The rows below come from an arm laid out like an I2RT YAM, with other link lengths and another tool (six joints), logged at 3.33 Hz.
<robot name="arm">
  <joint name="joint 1" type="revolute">
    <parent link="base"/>
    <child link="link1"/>
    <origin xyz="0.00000 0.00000 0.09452" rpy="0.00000 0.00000 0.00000"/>
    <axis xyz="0 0 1"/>
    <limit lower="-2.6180" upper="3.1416"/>
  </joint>
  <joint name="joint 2" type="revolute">
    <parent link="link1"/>
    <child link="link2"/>
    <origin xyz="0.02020 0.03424 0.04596" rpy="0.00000 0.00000 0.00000"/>
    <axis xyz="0 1 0"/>
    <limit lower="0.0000" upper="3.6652"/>
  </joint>
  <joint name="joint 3" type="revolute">
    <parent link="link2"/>
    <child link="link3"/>
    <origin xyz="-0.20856 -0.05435 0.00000" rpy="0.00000 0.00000 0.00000"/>
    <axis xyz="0 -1 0"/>
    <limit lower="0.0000" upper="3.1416"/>
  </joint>
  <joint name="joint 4" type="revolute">
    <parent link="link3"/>
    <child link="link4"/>
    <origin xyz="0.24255 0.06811 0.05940" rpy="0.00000 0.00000 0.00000"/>
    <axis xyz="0 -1 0"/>
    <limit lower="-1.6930" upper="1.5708"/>
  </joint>
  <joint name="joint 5" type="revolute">
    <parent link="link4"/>
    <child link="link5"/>
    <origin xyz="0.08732 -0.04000 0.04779" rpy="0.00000 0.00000 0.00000"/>
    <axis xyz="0 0 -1"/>
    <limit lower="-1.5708" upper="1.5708"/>
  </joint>
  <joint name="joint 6" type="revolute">
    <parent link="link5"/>
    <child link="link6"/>
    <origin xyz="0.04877 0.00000 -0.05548" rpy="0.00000 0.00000 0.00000"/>
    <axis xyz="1 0 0"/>
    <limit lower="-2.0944" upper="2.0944"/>
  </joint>
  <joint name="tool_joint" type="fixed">
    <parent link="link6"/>
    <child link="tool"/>
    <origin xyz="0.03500 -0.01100 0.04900" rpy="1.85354 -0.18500 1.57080"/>
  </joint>
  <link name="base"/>
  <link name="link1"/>
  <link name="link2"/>
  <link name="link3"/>
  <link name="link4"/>
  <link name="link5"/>
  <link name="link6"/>
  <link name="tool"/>
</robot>
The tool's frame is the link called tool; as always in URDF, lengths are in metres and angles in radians.
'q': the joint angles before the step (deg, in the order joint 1, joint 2, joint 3, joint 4, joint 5, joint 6). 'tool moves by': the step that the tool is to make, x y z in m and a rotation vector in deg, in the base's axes. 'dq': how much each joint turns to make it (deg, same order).
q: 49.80, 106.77, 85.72, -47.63, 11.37, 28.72
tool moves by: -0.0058, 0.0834, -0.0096, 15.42, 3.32, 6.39
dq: 5.49, 10.50, 9.61, 10.70, -11.18, 4.47
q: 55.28, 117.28, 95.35, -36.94, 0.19, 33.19
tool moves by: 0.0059, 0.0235, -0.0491, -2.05, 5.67, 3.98
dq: 0.00, 11.50, 7.97, -1.46, -4.97, -1.82
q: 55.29, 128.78, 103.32, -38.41, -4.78, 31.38
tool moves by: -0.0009, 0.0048, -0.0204, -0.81, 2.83, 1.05
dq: 0.02, 3.72, 2.13, -0.70, -2.13, -0.15
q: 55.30, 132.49, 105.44, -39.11, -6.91, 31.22
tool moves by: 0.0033, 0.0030, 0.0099, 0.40, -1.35, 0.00
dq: 0.00, -0.03, 1.75, -0.73, 0.80, -0.37
